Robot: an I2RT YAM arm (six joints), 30 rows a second.
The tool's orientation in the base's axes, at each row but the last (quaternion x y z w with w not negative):
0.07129 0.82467 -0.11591 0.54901
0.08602 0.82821 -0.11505 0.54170
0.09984 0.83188 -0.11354 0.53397
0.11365 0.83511 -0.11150 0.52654
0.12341 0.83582 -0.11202 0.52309
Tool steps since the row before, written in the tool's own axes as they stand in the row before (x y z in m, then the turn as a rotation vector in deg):
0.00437 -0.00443 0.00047 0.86 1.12 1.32
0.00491 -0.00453 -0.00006 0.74 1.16 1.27
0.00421 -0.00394 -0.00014 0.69 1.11 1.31
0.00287 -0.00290 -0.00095 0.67 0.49 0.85
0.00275 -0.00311 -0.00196 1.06 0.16 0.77
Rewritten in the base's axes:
-0.00236 -0.00443 -0.00370 1.11 0.71 -1.41
-0.00322 -0.00424 -0.00404 1.13 0.76 -1.28
-0.00298 -0.00353 -0.00345 1.17 0.70 -1.25
-0.00291 -0.00225 -0.00200 0.60 0.25 -1.00
-0.00383 -0.00207 -0.00146 0.26 0.00 -1.29

